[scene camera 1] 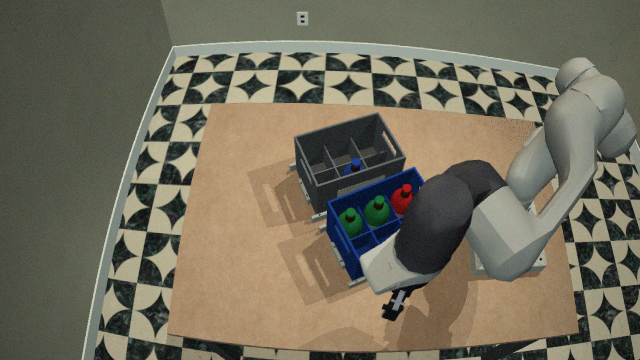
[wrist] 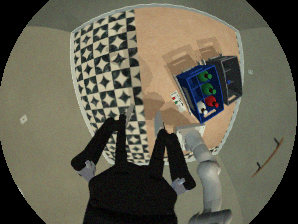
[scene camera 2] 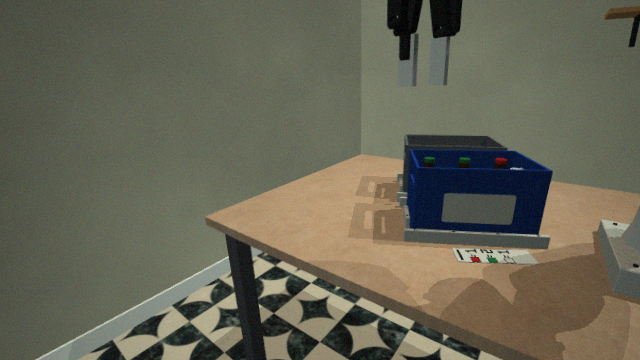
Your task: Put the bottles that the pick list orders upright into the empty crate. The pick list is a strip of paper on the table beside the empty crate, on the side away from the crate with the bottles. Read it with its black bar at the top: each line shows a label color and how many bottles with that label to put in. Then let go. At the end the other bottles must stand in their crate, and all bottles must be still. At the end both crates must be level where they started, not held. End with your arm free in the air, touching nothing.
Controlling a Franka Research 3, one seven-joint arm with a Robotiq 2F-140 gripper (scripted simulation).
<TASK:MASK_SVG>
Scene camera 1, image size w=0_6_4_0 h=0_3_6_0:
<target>grey crate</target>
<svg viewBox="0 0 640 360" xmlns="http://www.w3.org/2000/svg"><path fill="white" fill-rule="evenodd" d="M379 112L294 136L296 170L307 190L315 214L327 211L327 201L403 171L406 156ZM366 168L342 176L344 168L351 164L354 158L359 158L361 165Z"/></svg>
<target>blue crate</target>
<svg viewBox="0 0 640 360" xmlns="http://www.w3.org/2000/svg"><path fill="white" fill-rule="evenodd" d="M415 167L327 201L326 232L331 242L334 242L352 281L364 276L359 261L360 256L383 243L400 228L403 216L399 218L390 204L392 194L397 189L402 188L404 184L409 184L412 188L411 191L416 194L419 187L425 183ZM348 208L354 208L363 221L361 235L349 239L338 218ZM381 195L390 208L389 223L371 230L362 213L364 213L365 206L369 201Z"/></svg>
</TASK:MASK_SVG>
